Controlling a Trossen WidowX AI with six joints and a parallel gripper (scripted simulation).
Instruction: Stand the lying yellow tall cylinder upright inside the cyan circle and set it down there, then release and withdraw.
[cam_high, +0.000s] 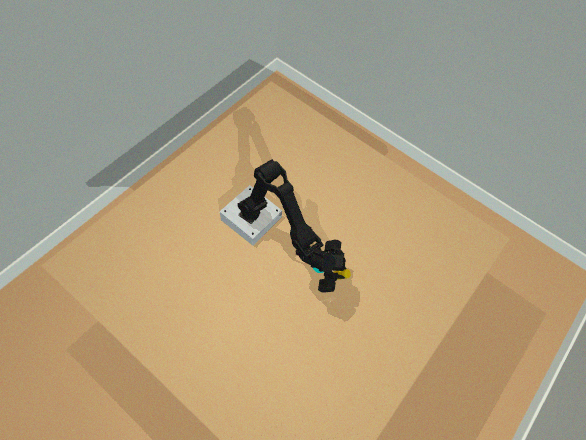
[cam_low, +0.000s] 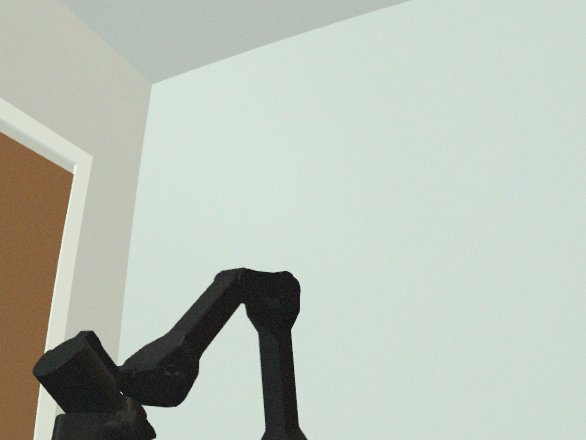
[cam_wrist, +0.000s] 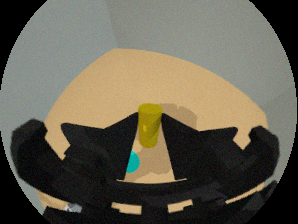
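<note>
The cyan circle is 10 cm behind my gripper tip, 2 cm to the left of it and 10 cm below it. From my gripper tip the other things lie so: yellow tall cylinder 1 cm behind, 2 cm below.
</note>
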